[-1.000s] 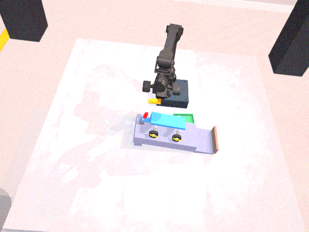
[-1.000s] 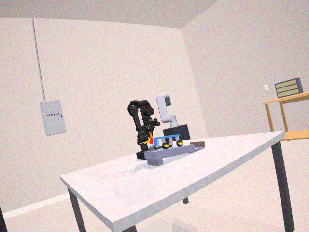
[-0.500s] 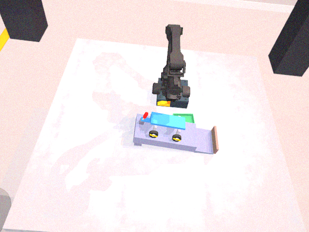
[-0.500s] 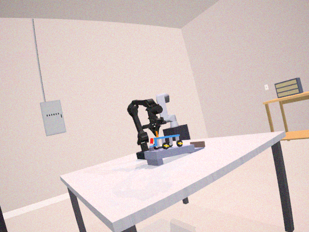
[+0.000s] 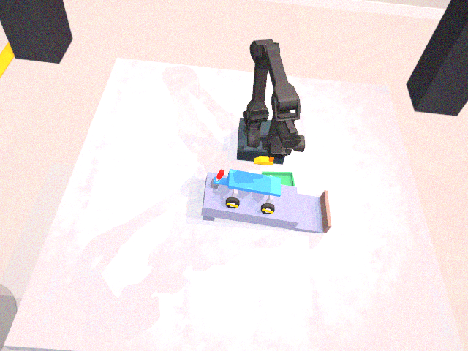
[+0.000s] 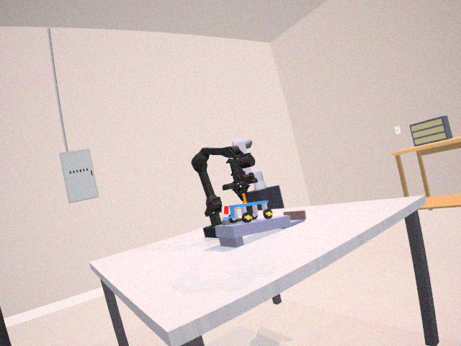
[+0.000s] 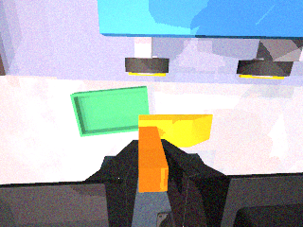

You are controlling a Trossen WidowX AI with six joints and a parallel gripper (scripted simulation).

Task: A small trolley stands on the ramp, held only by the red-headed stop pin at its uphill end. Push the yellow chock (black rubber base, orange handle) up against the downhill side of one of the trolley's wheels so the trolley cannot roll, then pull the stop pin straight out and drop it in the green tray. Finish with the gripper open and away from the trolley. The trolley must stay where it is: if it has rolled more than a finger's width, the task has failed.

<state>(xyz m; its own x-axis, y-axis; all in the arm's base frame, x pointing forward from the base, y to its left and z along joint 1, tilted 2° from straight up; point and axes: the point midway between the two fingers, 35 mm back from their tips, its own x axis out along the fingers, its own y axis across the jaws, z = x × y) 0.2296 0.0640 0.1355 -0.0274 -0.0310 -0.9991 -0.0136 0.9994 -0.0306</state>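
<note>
Right now the red-headed stop pin is 90 mm ahead of my gripper tip, 170 mm to the right of it and 30 mm below it. Round my gripper tip: blue trolley (110 mm ahead, 60 mm to the right, 50 mm below); then lilac ramp (110 mm ahead, 50 mm to the right, 120 mm below); then yellow chock (20 mm to the right, 10 mm below).
</note>
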